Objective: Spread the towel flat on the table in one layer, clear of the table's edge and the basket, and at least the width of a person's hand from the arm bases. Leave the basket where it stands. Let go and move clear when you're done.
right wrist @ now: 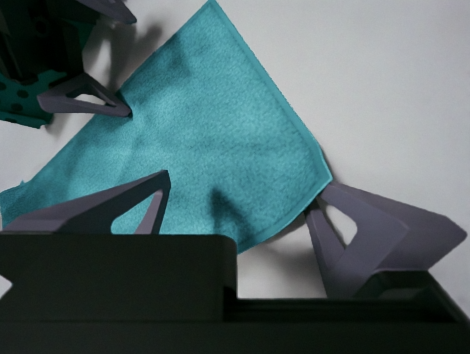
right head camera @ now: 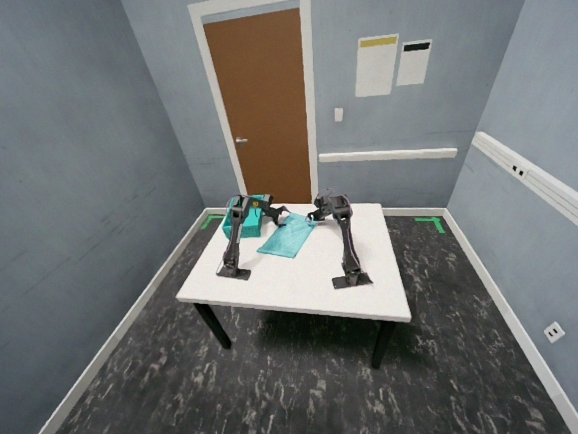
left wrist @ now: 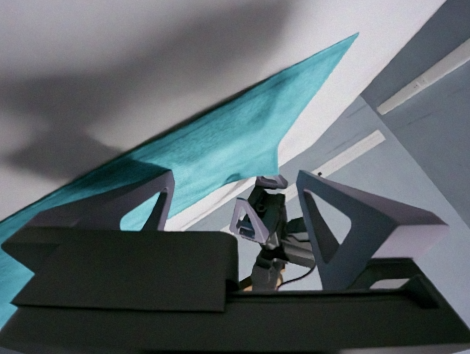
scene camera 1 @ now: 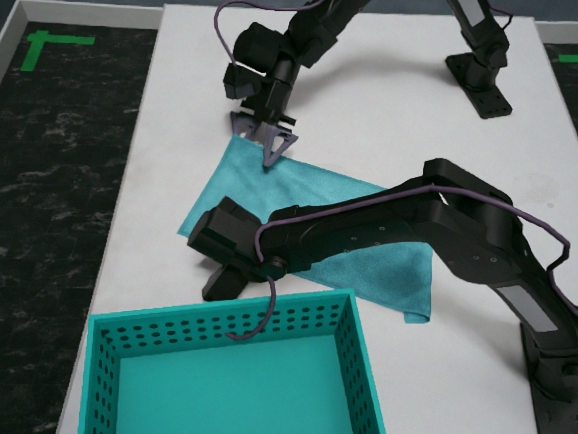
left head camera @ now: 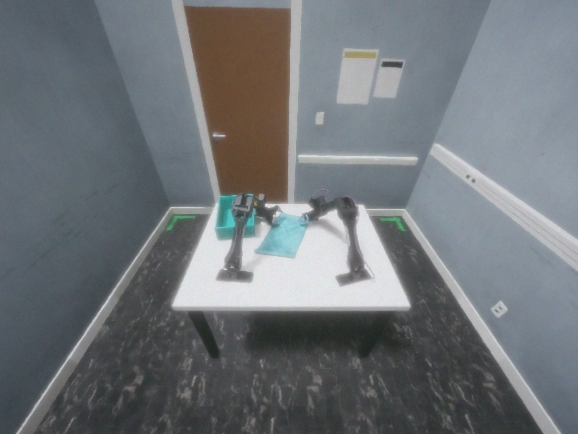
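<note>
The teal towel (left head camera: 285, 237) (right head camera: 290, 239) (scene camera 1: 250, 170) (left wrist: 225, 135) (right wrist: 215, 115) lies spread on the table, mostly smooth with faint creases. A small flap is turned at its corner near the basket in scene camera 1; the arm hides its middle there. My left gripper (left head camera: 278, 215) (right head camera: 286, 217) (left wrist: 235, 176) (right wrist: 130, 76) is open at the towel's basket-side edge, holding nothing; its fingers are hidden in scene camera 1. My right gripper (left head camera: 303, 219) (right head camera: 310, 218) (scene camera 1: 251, 150) (right wrist: 234, 177) is open around the towel's opposite far corner, fingers low and close to the cloth.
The teal basket (left head camera: 229, 232) (right head camera: 244, 233) (scene camera 1: 220, 306) stands close to the towel on the left in the head views, with a narrow gap. The arm bases (left head camera: 235, 276) (left head camera: 354, 276) stand nearer the table's front edge. The far table edge is beyond both grippers.
</note>
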